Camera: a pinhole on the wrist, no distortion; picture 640 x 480 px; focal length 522.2 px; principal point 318.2 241.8 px. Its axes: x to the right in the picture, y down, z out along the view. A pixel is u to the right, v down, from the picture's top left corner.
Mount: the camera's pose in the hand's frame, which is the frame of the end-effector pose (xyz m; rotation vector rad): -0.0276 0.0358 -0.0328 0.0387 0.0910 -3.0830
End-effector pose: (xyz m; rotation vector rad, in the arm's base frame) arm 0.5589 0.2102 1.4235 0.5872 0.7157 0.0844
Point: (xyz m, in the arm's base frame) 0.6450 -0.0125 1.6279
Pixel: 455 368
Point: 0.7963 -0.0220 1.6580
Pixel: 302 301
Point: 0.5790 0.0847 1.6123
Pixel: 550 285
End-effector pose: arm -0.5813 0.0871 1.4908 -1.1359 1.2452 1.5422
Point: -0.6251 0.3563 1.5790
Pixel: 356 237
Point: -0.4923 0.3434 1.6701
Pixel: 580 407
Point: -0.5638 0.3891 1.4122
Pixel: 125 416
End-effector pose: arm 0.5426 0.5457 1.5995 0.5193 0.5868 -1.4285
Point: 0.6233 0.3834 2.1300
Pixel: 488 179
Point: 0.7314 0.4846 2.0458
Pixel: 556 21
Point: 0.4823 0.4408 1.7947
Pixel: 367 432
